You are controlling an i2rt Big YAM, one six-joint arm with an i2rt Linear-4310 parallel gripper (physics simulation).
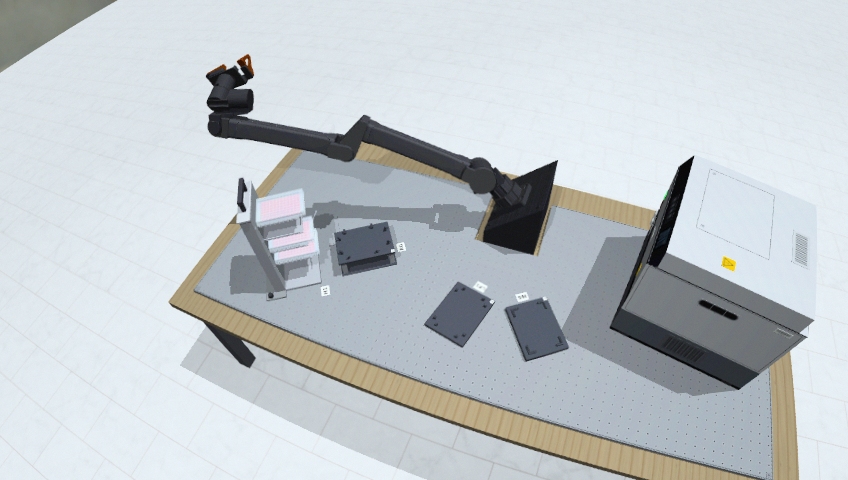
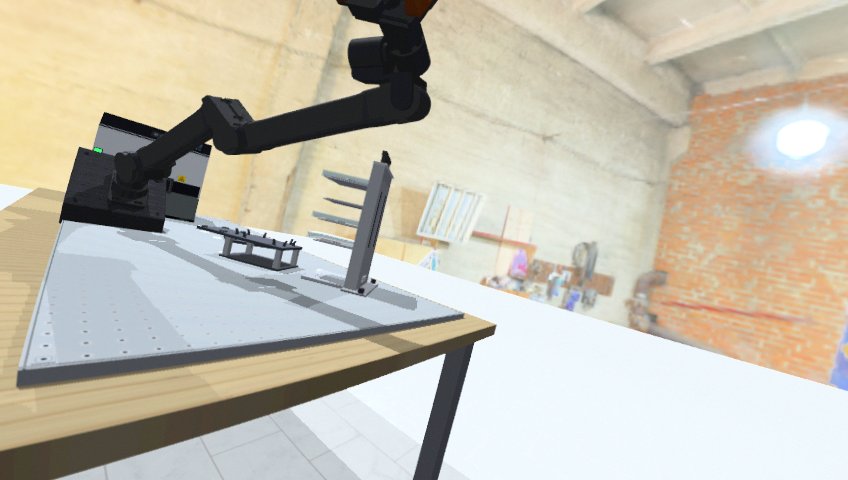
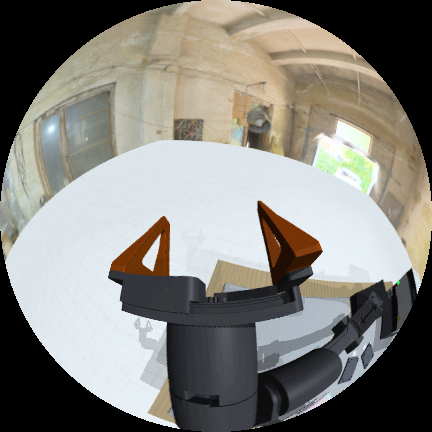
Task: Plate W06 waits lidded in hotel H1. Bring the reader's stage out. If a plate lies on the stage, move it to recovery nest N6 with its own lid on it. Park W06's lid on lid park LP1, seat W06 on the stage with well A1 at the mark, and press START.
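Places are measured from the arm's base along level axes (x left, y back, z up), in centimetres.
Pixels of known places: gripper, fingertip midpoint: (image 1: pixel 236 60) (image 3: pixel 209 212); arm's base at its link origin: (image 1: pixel 513 201) (image 2: pixel 128 191).
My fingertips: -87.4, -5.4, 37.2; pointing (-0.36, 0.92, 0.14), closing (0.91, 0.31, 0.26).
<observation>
Ahead of a thing's pixels: the offset from my fingertips to its top centre, as dx, dy, dz. "*": to the spot under its first point.
My gripper (image 1: pixel 232 64) (image 3: pixel 209 212) is open and empty, high beyond the table's far left edge. The hotel H1 (image 1: pixel 261 249) (image 2: pixel 367 226) stands at the left end, its shelves bearing several pink-welled plates; the top plate {+35.6, -33.3, -19.4} (image 1: pixel 280 206) shows best. I cannot tell which is W06. The reader {+146.1, -6.0, -11.5} (image 1: pixel 737 208) (image 2: pixel 119 135) (image 3: pixel 404 300) stands at the right; no extended stage shows. A flat dark nest {+104.6, -28.2, -45.1} (image 1: pixel 536 328) with corner brackets has a label that looks like N6. A flat pegged plate {+84.0, -31.0, -44.9} (image 1: pixel 461 314) beside it has a label that may read LP1. Both bear nothing.
A raised pegged stand (image 1: pixel 364 242) (image 2: pixel 261 237) is beside the hotel; its label is hard to read. The black arm base (image 1: pixel 517 208) (image 2: pixel 89 190) stands at the table's far edge. The arm stretches over the far left part of the table. A green light {* +130.2, +14.5, -26.7} (image 2: pixel 97 150) shows on the reader.
</observation>
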